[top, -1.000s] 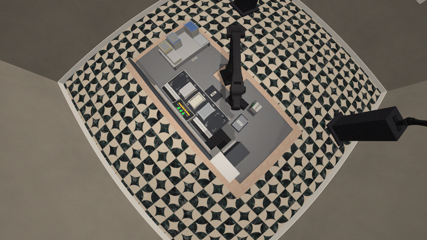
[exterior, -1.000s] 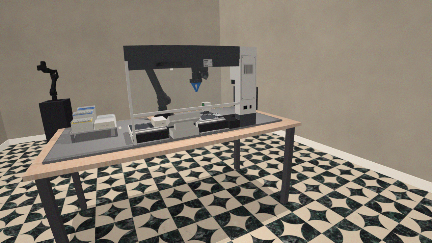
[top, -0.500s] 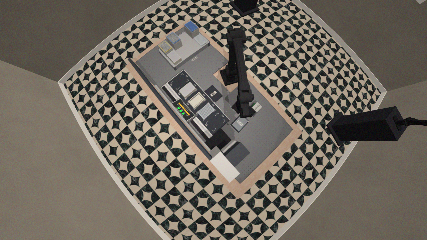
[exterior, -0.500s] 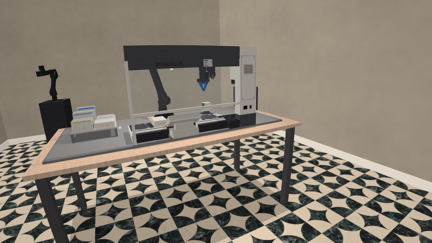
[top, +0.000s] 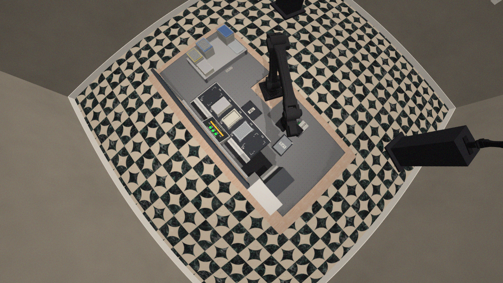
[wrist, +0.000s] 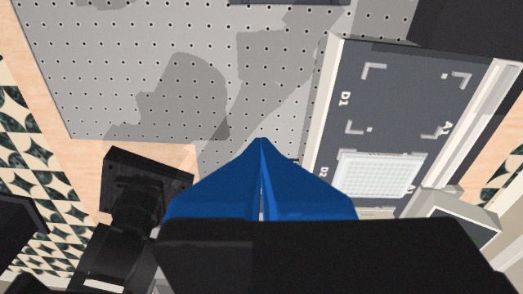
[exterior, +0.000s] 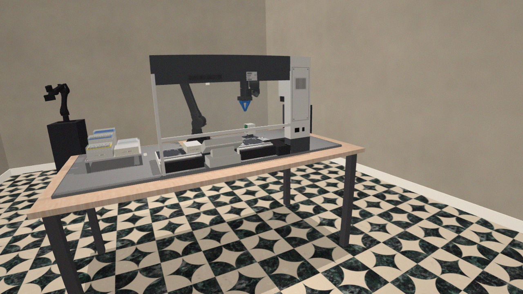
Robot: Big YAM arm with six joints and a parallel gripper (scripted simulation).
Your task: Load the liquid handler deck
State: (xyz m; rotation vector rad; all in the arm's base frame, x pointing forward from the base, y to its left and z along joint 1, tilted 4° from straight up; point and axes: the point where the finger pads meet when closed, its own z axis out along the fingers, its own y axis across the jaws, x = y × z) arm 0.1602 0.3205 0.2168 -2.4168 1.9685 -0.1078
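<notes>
Now: the READY key 16 cm behind my hand, 4 cm to the left of it and 15 cm below it. Also, from my hand: clear plate lid: 1 cm ahead, 11 cm to the left, 22 cm below; regrip nest RG: 6 cm ahead, 25 cm to the right, 23 cm below; dark lid park LP1: 1 cm ahead, 11 cm to the left, 23 cm below.
</notes>
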